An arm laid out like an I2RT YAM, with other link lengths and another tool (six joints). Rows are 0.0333 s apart.
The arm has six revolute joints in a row. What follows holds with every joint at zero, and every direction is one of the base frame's. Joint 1 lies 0.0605 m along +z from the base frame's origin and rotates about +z. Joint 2 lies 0.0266 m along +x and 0.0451 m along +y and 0.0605 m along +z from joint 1 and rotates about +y. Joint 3 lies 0.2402 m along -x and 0.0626 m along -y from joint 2 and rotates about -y. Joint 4 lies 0.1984 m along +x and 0.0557 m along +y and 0.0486 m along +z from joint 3 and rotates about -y. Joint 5 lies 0.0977 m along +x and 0.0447 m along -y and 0.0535 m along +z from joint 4 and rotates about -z. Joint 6 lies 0.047 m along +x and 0.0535 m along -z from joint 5 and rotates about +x. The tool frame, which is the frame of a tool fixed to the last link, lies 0.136 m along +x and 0.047 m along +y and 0.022 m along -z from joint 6; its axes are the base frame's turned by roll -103.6, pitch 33.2 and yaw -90 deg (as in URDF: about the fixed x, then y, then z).
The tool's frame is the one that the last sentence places.
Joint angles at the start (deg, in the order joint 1, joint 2, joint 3, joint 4, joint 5, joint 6):
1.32 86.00 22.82 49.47 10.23 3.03
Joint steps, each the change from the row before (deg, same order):
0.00 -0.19 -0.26 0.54 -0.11 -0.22
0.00 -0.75 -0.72 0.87 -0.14 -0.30
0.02 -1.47 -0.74 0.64 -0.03 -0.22
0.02 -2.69 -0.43 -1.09 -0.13 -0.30
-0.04 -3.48 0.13 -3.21 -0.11 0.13
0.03 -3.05 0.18 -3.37 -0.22 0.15
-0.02 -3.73 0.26 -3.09 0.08 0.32
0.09 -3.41 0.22 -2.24 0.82 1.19
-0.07 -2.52 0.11 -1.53 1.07 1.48
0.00 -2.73 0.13 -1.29 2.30 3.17
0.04 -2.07 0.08 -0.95 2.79 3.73
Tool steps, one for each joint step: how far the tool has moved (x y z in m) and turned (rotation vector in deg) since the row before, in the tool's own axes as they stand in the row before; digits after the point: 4 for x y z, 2 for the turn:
-0.0011 -0.0011 -0.0011 0.31 -0.32 -0.22
-0.0019 -0.0021 -0.0033 0.64 -0.58 -0.29
-0.0036 -0.0048 -0.0052 1.07 -0.81 -0.18
-0.0045 -0.0057 -0.0071 0.85 -0.74 -0.29
-0.0036 -0.0051 -0.0075 0.28 -0.32 0.13
-0.0024 -0.0019 -0.0065 -0.26 -0.15 0.09
-0.0048 -0.0073 -0.0087 0.78 -0.53 0.36
-0.0052 -0.0101 -0.0085 1.54 -0.55 1.33
-0.0025 -0.0093 -0.0063 1.55 -0.16 1.71
-0.0027 -0.0143 -0.0071 2.65 -0.07 3.60
-0.0011 -0.0137 -0.0054 2.73 0.21 4.21

